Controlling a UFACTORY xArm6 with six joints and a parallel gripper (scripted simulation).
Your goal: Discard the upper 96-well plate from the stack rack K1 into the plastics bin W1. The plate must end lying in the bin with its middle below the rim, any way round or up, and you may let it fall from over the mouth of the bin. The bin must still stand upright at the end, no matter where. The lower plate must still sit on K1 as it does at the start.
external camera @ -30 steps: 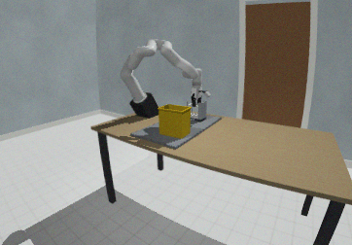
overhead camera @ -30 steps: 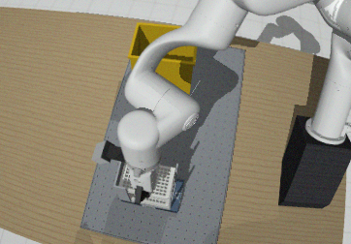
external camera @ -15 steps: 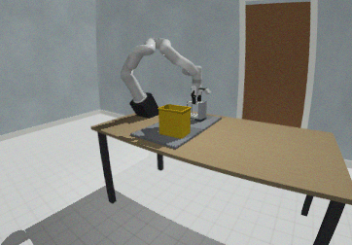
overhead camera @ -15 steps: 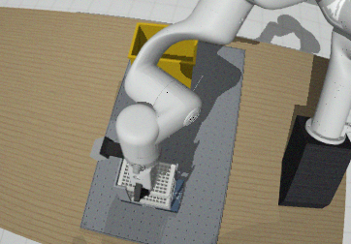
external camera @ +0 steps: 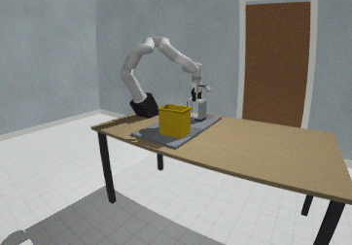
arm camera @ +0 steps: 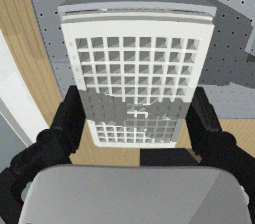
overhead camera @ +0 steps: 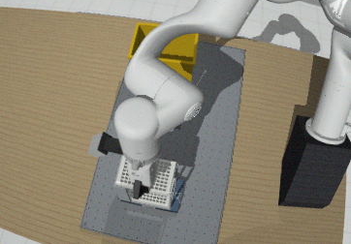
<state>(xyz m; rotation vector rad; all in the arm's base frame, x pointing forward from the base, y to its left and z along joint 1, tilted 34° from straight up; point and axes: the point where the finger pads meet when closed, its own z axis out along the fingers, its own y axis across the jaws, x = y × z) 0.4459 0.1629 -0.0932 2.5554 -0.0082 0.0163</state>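
Now: hand 370 mm to the left of the yellow plastics bin W1, 80 mm above it and 30 mm short of it.
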